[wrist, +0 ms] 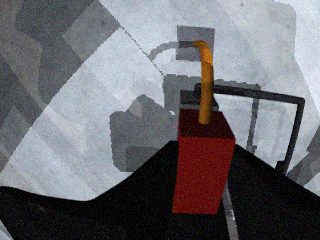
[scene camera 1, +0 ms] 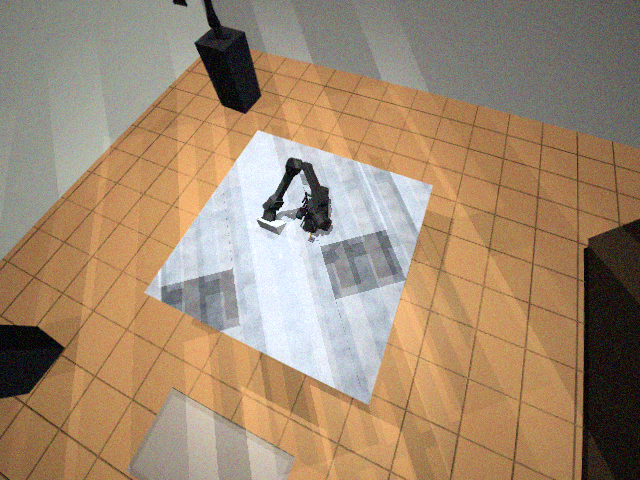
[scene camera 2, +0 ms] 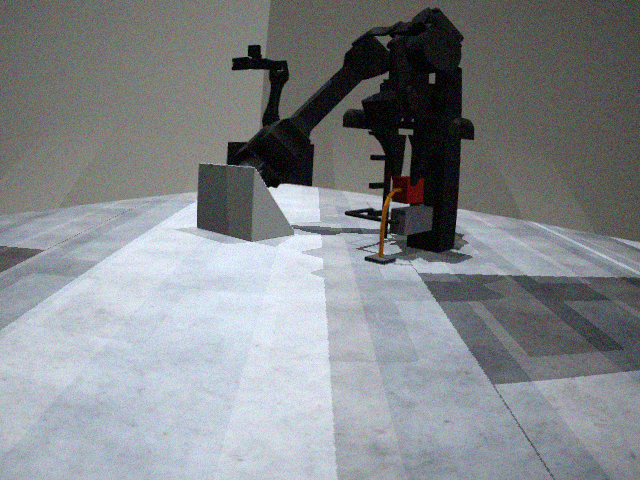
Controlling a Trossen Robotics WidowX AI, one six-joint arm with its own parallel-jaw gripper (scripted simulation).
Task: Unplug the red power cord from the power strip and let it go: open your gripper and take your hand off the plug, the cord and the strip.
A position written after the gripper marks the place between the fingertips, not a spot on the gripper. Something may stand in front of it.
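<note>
The gripper point(scene camera 2: 404, 184) appears in the wrist view too, point(wrist: 202, 150), and a grey anchor plate point(wrist: 187, 35) is also visible.
</note>
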